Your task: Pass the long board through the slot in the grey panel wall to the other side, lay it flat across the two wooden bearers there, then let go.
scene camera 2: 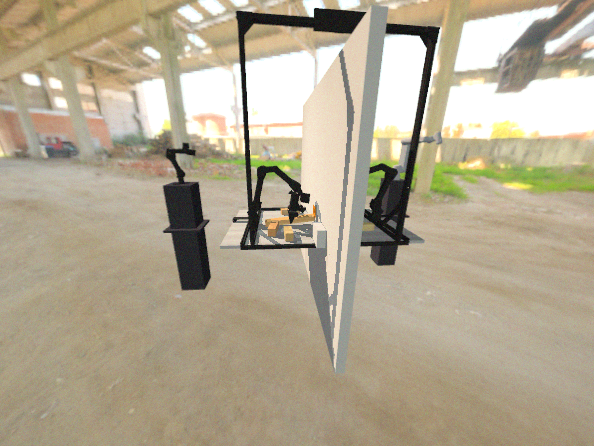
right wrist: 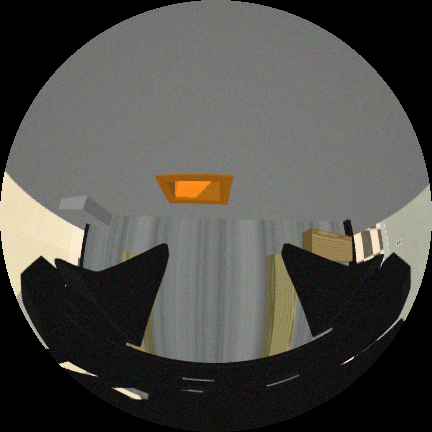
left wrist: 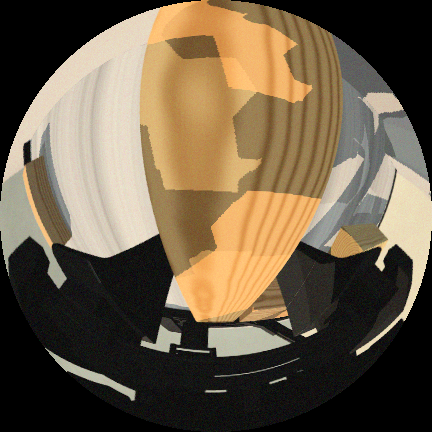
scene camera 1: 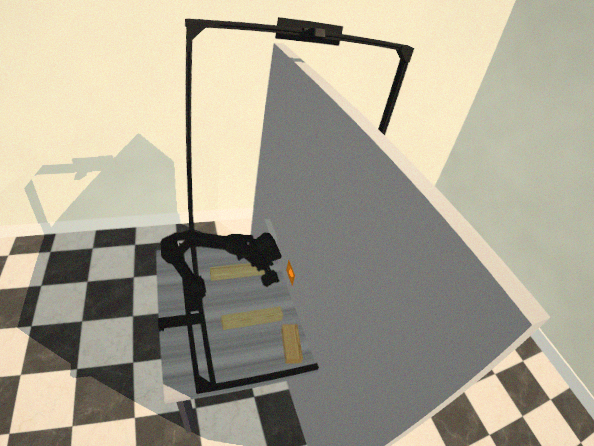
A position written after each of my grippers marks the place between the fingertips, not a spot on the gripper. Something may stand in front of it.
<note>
My right gripper [right wrist: 227, 250] is open and holds nothing. Further things: my left gripper [left wrist: 224, 232], an orange-framed slot [right wrist: 206, 188] and a grey panel wall [right wrist: 305, 138].
The grey panel wall is seen too in the left wrist view [left wrist: 393, 147].
</note>
